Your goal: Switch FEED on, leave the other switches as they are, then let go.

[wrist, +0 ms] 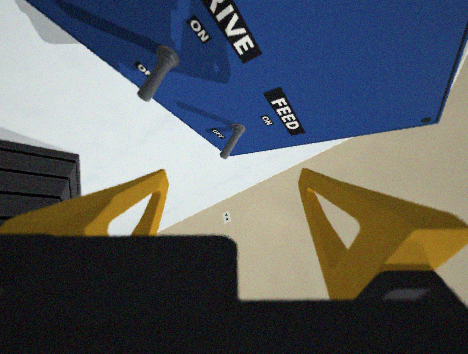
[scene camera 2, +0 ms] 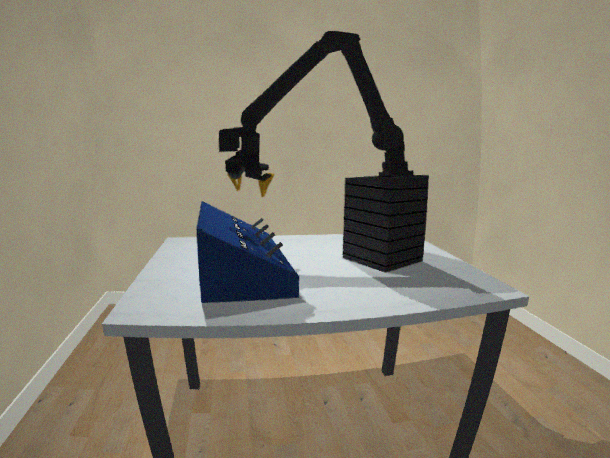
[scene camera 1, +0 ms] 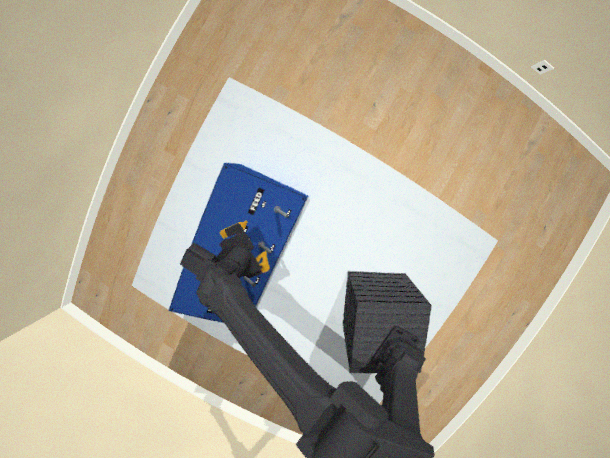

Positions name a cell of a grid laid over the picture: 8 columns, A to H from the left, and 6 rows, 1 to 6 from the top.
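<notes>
Blue sloped switch panel (scene camera 1: D3), (wrist: E2), (scene camera 2: D4). My gripper (scene camera 1: D4), (wrist: D3).
</notes>
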